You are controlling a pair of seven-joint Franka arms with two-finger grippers.
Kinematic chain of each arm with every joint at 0, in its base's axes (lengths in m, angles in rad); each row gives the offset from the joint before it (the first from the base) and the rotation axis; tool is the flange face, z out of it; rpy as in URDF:
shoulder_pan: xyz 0 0 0.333 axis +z
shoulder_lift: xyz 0 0 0 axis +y
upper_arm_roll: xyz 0 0 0.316 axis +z
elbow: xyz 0.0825 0 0 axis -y
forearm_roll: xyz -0.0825 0 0.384 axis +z
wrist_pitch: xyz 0 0 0 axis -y
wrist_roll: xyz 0.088 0 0 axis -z
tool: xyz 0 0 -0.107 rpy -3.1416 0 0
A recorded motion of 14 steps. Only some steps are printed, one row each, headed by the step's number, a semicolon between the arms.
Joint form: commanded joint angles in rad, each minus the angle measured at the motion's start. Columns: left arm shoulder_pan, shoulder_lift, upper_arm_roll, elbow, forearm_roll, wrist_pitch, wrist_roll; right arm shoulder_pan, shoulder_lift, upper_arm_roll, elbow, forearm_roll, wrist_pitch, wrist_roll.
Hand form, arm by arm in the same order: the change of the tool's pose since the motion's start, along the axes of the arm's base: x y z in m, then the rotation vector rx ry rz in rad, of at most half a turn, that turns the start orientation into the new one. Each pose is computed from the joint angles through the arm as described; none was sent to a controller.
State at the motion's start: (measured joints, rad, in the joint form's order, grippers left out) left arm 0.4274 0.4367 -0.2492 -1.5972 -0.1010 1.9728 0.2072; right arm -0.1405 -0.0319 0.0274 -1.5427 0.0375 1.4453 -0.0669
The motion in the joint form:
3: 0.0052 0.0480 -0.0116 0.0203 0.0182 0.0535 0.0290; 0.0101 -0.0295 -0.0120 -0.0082 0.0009 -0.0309 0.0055
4: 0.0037 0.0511 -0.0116 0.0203 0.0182 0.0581 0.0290; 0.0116 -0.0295 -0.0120 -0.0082 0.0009 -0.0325 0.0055
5: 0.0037 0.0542 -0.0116 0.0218 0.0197 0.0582 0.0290; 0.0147 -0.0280 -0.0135 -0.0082 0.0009 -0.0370 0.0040
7: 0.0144 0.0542 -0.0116 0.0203 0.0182 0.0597 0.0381; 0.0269 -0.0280 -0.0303 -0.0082 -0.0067 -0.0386 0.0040
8: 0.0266 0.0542 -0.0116 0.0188 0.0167 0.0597 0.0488; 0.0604 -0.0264 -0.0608 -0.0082 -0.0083 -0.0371 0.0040
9: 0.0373 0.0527 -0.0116 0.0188 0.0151 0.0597 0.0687; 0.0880 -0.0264 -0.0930 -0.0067 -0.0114 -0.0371 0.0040
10: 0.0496 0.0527 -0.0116 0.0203 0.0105 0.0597 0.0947; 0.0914 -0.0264 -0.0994 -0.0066 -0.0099 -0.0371 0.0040
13: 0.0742 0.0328 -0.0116 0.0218 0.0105 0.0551 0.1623; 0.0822 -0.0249 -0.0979 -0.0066 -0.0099 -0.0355 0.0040
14: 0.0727 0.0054 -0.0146 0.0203 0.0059 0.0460 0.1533; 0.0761 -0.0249 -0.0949 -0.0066 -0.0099 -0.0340 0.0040
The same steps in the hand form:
3: 0.0116 0.0028 -0.0172 0.0082 -0.0326 -0.0291; -0.0128 0.0007 0.0093 0.0015 0.0097 -0.0062
4: 0.0124 0.0020 -0.0189 0.0080 -0.0342 -0.0297; -0.0129 0.0015 0.0091 0.0016 0.0113 -0.0046
5: 0.0128 0.0023 -0.0203 0.0083 -0.0328 -0.0302; -0.0129 0.0023 0.0080 0.0025 0.0171 -0.0013
7: 0.0112 0.0093 -0.0208 0.0073 -0.0347 -0.0276; -0.0135 -0.0013 0.0079 -0.0038 0.0195 -0.0065
8: 0.0091 0.0172 -0.0215 0.0060 -0.0355 -0.0253; -0.0127 -0.0005 0.0071 -0.0037 0.0196 -0.0036
9: 0.0075 0.0242 -0.0205 0.0057 -0.0410 -0.0334; -0.0130 -0.0038 0.0078 -0.0050 0.0183 -0.0085
10: 0.0058 0.0322 -0.0198 0.0026 -0.0484 -0.0442; -0.0132 -0.0053 0.0078 -0.0031 0.0180 -0.0113
13: 0.0008 0.0481 -0.0062 0.0134 -0.0761 -0.0868; -0.0130 -0.0093 0.0071 -0.0032 0.0180 -0.0191
14: -0.0008 0.0438 0.0107 0.0185 -0.0898 -0.0822; -0.0130 -0.0109 0.0073 -0.0036 0.0165 -0.0222

